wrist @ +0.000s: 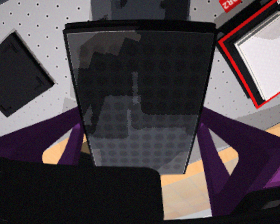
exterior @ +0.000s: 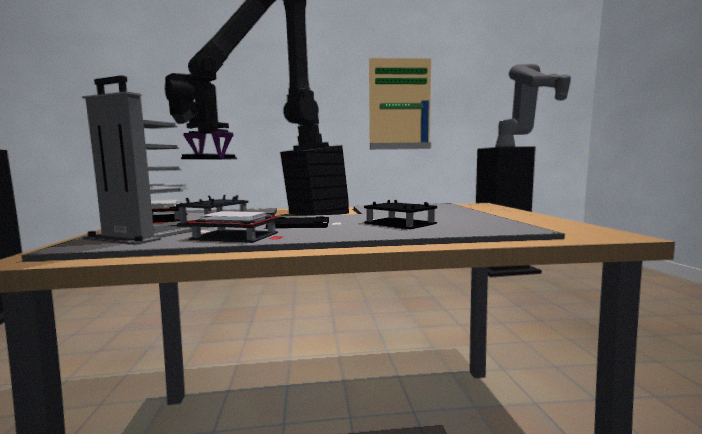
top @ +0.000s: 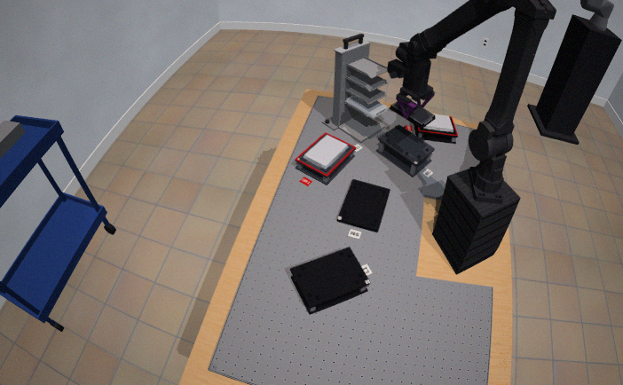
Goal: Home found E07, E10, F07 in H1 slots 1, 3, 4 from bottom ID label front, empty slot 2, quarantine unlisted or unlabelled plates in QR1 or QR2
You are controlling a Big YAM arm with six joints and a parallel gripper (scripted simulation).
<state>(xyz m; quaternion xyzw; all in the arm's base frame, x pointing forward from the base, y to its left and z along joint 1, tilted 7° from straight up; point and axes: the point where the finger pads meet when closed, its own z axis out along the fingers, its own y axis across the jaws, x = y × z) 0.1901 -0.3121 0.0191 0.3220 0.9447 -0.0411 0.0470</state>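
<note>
Now: hand 14 cm above the regrip nest. Also, from my hand: RG label (8 cm behind, 7 cm to the left, 20 cm below); then QR2 label (2 cm behind, 16 cm to the right, 20 cm below); then dark plate (right at my hand).
</note>
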